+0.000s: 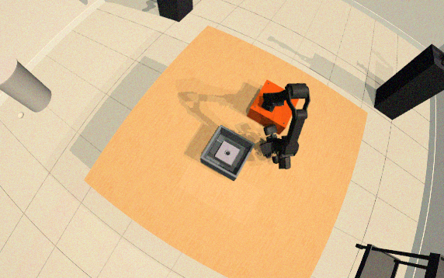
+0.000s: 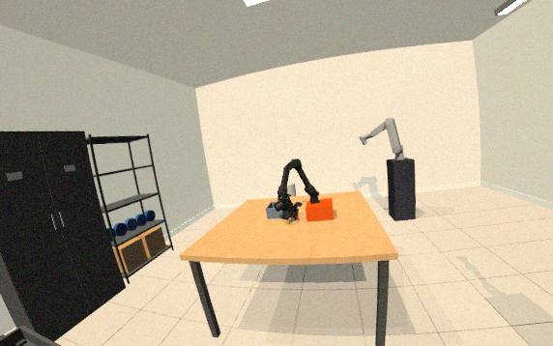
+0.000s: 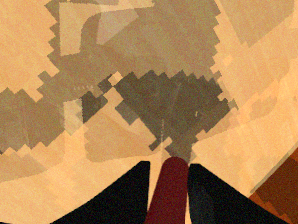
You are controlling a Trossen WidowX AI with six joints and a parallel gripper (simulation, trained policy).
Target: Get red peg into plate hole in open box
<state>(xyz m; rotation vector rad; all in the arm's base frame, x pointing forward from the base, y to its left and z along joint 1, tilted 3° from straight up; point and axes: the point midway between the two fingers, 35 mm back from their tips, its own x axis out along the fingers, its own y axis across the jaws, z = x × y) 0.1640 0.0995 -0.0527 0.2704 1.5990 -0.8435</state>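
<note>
The pale plate lies 160 mm to the right of my gripper tip, 160 mm ahead of it and 30 mm above it. Also, from my gripper tip: grey box 160 mm to the right, 160 mm ahead, 10 mm above; red peg 20 mm above, 10 mm to the left.
</note>
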